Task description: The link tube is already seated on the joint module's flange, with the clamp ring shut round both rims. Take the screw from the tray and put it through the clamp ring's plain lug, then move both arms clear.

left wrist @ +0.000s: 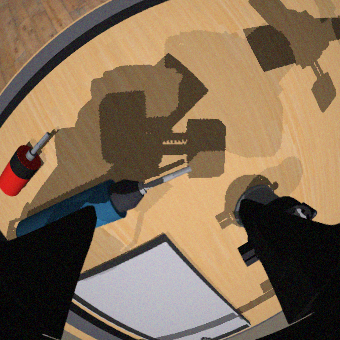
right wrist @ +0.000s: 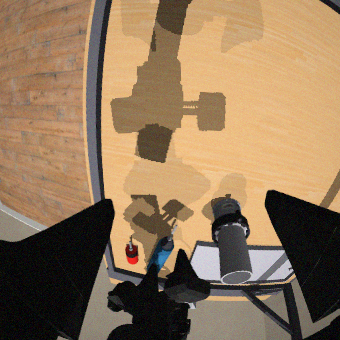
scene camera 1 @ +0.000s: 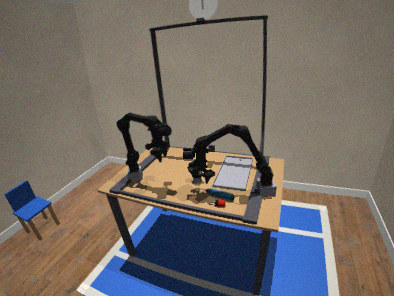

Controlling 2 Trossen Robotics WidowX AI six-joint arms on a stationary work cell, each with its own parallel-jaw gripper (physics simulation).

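Places are measured from the left arm's base along level axes (x ahead, y left, z up), in metres.
Pixels of known places: left gripper, fingertip midpoint: (left wrist: 168,210) (right wrist: 166,256) (scene camera 1: 201,180); right gripper, fingertip midpoint: (right wrist: 191,203) (scene camera 1: 163,159); left arm's base at its link origin: (right wrist: 180,304) (scene camera 1: 266,182); right arm's base at its link origin: (scene camera 1: 134,169).
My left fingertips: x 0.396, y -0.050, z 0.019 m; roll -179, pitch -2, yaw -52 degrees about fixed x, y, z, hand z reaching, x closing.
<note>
For each thing: its top centre in the pictures, then the offset to it from my left fingertips. "pt": a spot on its surface instead.
- grey link tube at its top centre: (right wrist: 236,278) 0.129 m right, 0.030 m ahead, 0.071 m up
- joint module at its top centre: (left wrist: 282,233) (right wrist: 230,232) 0.129 m right, 0.030 m ahead, 0.025 m down
- black clamp ring at a spot on its surface: (right wrist: 230,225) pt 0.129 m right, 0.056 m ahead, 0.019 m down
- black lug at its top centre: (left wrist: 248,254) 0.107 m right, 0.007 m back, 0.023 m down
- pale tray at its top centre: (left wrist: 176,324) (right wrist: 253,269) (scene camera 1: 234,170) 0.210 m right, 0.240 m back, 0.073 m down
- small dark screw at its top centre: (scene camera 1: 240,158) 0.373 m right, 0.314 m back, 0.075 m down
- blue screwdriver at a spot on its surface: (left wrist: 65,212) (right wrist: 155,258) (scene camera 1: 216,192) pt 0.059 m left, 0.085 m back, 0.052 m down
The grey link tube (right wrist: 234,257) stands upright on the joint module (left wrist: 256,194) (right wrist: 226,205), with the black clamp ring (right wrist: 230,225) round the joint. In the left wrist view a black lug (left wrist: 247,254) shows beside a finger that hides most of the tube. The pale tray (scene camera 1: 232,175) (left wrist: 160,290) (right wrist: 204,260) lies beside them; the small dark screw (scene camera 1: 240,160) lies near its far end. My left gripper (scene camera 1: 201,178) (left wrist: 168,210) (right wrist: 166,256) is open and empty, low near the tube, hiding it in the scene view. My right gripper (scene camera 1: 155,154) (right wrist: 191,203) is open and empty, raised at the left.
A blue screwdriver (scene camera 1: 220,194) (left wrist: 65,212) (right wrist: 161,255) and a red-handled one (scene camera 1: 220,203) (left wrist: 19,172) (right wrist: 132,254) lie near the table's front edge, right of centre in the scene view. A black overhead frame (scene camera 1: 265,75) rises behind the table.
</note>
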